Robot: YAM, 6 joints.
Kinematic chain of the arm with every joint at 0, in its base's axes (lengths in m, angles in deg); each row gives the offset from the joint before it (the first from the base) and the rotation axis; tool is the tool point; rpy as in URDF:
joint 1: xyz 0 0 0.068 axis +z
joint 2: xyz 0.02 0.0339 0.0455 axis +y
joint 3: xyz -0.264 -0.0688 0 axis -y
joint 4: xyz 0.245 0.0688 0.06 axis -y
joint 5: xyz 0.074 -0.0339 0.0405 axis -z
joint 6: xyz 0.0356 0 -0.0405 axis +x
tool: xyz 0 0 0 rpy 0 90 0
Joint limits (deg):
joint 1: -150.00..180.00
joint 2: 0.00..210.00
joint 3: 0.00..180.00
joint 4: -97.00..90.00
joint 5: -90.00..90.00
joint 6: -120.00..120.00
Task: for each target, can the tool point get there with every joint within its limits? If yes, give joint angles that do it. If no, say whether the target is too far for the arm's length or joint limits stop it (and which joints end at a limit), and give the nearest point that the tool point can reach.
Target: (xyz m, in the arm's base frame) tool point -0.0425 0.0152 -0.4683
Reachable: no: joint limits stop it (at a limit: joint 2) | nearest point -0.0937 0.0335 -0.3482 | short by 0.132 m
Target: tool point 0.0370 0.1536 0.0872
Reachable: yes | joints 84.18 93.17 28.88 -47.67 36.61 47.90
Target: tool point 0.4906 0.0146 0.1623
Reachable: yes | joints 5.57 132.17 82.89 49.06 68.31 -100.51
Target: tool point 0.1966 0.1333 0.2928
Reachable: yes | joints 27.88 69.12 28.13 70.19 -46.73 82.27
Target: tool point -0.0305 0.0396 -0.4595
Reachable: no: joint limits stop it (at a limit: joint 2) | nearest point -0.0610 0.0792 -0.3484 | short by 0.122 m
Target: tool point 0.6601 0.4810 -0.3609
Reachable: no: too far | nearest point 0.4514 0.3289 -0.2053 | short by 0.301 m
